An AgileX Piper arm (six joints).
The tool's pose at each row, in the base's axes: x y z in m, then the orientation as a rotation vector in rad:
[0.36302, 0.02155, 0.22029, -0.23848, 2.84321, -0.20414]
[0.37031, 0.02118, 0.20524, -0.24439, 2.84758, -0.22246]
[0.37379, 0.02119, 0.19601, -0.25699, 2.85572, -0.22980]
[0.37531, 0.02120, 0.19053, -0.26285, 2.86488, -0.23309]
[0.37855, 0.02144, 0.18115, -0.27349, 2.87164, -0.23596]
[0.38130, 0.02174, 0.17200, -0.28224, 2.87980, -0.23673]
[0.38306, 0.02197, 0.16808, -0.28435, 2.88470, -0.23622]
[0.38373, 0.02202, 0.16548, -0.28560, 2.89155, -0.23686]
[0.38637, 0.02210, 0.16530, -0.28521, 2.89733, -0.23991]
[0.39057, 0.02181, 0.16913, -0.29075, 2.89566, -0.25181]
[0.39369, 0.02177, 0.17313, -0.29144, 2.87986, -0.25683]
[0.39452, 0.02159, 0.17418, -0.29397, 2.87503, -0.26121]
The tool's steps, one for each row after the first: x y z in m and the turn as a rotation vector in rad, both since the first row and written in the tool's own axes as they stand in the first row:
[-0.00286, 0.00104, 0.01645, 0.01121, 0.00675, -0.00594]
[-0.00372, 0.00205, 0.02622, 0.01381, 0.01610, -0.01535]
[-0.00372, 0.00273, 0.03187, 0.01424, 0.02577, -0.01971]
[-0.00435, 0.00403, 0.04169, 0.01419, 0.03319, -0.02726]
[-0.00460, 0.00541, 0.05114, 0.01275, 0.04168, -0.03328]
[-0.00527, 0.00602, 0.05535, 0.01157, 0.04653, -0.03465]
[-0.00523, 0.00639, 0.05801, 0.01099, 0.05343, -0.03556]
[-0.00769, 0.00613, 0.05893, 0.01232, 0.05952, -0.03559]
[-0.01263, 0.00462, 0.05653, 0.01986, 0.05967, -0.04053]
[-0.01663, 0.00349, 0.05363, 0.02518, 0.04478, -0.04154]
[-0.01767, 0.00302, 0.05289, 0.02847, 0.04072, -0.04372]

